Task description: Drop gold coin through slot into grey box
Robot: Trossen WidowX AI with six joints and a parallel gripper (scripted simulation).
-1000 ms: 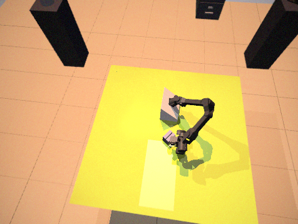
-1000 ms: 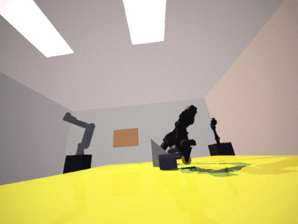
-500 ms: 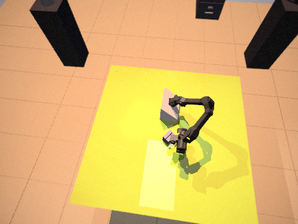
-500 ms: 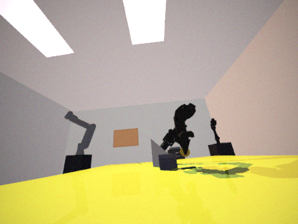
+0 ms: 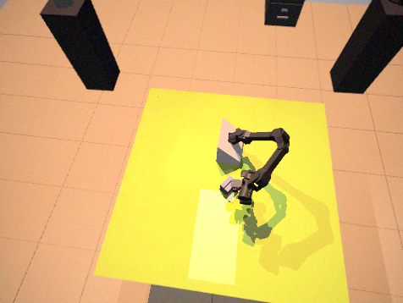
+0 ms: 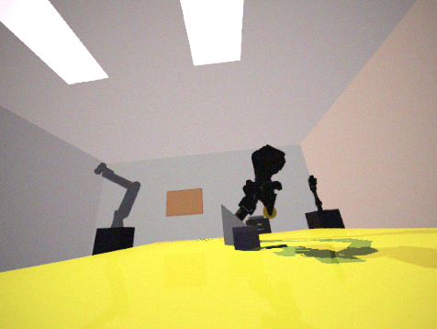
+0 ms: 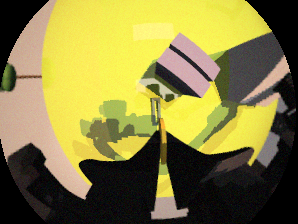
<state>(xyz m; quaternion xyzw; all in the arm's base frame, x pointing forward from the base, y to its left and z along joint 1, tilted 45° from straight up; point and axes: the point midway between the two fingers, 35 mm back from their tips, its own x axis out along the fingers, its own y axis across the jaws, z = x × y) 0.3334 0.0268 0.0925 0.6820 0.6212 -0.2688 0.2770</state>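
The thin gold coin is 1 cm above my gripper tip.
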